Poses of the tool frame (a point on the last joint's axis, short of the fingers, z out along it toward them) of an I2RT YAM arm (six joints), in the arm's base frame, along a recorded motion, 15 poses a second.
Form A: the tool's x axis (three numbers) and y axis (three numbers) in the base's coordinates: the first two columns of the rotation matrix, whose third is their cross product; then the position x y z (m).
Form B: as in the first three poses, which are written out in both.
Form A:
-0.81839, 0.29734, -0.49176, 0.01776, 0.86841, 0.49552, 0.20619, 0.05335, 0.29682
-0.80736, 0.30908, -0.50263, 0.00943, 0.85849, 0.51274, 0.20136, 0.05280, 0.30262
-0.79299, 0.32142, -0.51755, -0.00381, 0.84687, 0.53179, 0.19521, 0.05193, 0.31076
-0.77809, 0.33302, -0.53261, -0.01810, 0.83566, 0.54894, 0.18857, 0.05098, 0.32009
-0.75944, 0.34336, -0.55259, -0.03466, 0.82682, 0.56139, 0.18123, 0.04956, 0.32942
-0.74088, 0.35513, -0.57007, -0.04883, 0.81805, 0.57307, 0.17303, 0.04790, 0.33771
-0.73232, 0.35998, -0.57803, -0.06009, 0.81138, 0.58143, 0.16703, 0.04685, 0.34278
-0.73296, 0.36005, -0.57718, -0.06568, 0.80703, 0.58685, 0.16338, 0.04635, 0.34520
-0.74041, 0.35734, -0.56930, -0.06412, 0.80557, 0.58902, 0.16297, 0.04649, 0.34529
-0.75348, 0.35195, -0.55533, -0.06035, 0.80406, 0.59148, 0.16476, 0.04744, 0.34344
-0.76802, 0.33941, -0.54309, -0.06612, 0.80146, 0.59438, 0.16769, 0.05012, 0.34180
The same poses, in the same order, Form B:
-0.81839, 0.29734, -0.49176, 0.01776, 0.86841, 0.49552, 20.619, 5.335, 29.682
-0.80736, 0.30908, -0.50263, 0.00943, 0.85849, 0.51274, 20.136, 5.280, 30.262
-0.79299, 0.32142, -0.51755, -0.00381, 0.84687, 0.53179, 19.521, 5.193, 31.076
-0.77809, 0.33302, -0.53261, -0.01810, 0.83566, 0.54894, 18.857, 5.098, 32.009
-0.75944, 0.34336, -0.55259, -0.03466, 0.82682, 0.56139, 18.123, 4.956, 32.942
-0.74088, 0.35513, -0.57007, -0.04883, 0.81805, 0.57307, 17.303, 4.790, 33.771
-0.73232, 0.35998, -0.57803, -0.06009, 0.81138, 0.58143, 16.703, 4.685, 34.278
-0.73296, 0.36005, -0.57718, -0.06568, 0.80703, 0.58685, 16.338, 4.635, 34.520
-0.74041, 0.35734, -0.56930, -0.06412, 0.80557, 0.58902, 16.297, 4.649, 34.529
-0.75348, 0.35195, -0.55533, -0.06035, 0.80406, 0.59148, 16.476, 4.744, 34.344
-0.76802, 0.33941, -0.54309, -0.06612, 0.80146, 0.59438, 16.769, 5.012, 34.180

